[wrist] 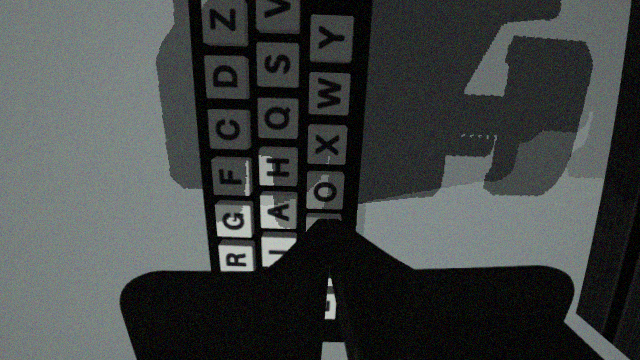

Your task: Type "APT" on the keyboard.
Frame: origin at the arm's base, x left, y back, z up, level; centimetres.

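Seen in the pictures: gripper, fingertip midpoint: (327, 228).
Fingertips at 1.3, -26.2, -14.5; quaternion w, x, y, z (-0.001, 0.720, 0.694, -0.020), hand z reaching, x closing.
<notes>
Pixels of each thing's middle, then the offset from my fingertips to it, as dx, dy, dz. Level surfaces: height alone.
- black keyboard, body centre: (280, 151) -3.2, -1.9, -0.8
- H key, body centre: (278, 166) -2.7, -1.9, -0.2
- I key, body centre: (279, 249) +1.0, -2.1, -0.2
- O key, body centre: (325, 190) -1.7, -0.1, -0.2
- G key, body centre: (235, 218) -0.5, -3.9, -0.2
- R key, body centre: (237, 257) +1.4, -4.0, -0.2
- X key, body centre: (327, 144) -3.6, +0.1, -0.2
- W key, body centre: (328, 94) -5.4, +0.2, -0.2
- Y key, body centre: (331, 39) -7.3, +0.3, -0.2
- pale surface, surface height: dz -1.7
The black keyboard (359, 90) runs up and down the wrist view, with its letters turned sideways. The A key (278, 210) is in the middle column, partly lit, between the H key (278, 166) and the I key (274, 249). My gripper (327, 228) is shut and empty. Its dark fingertips overlap the key directly below the O key (325, 190) in the right column and hide that key's letter. Whether the tips touch it I cannot tell. The P and T letters cannot be made out. The fingers hide the keyboard's lower part.
The G key (233, 219) and R key (236, 258) are in the left column. The X key (327, 144), W key (329, 93) and Y key (331, 39) are above O. A pale surface (90, 175) surrounds the keyboard, with large arm shadows. A dark structure (602, 240) borders the right.
</notes>
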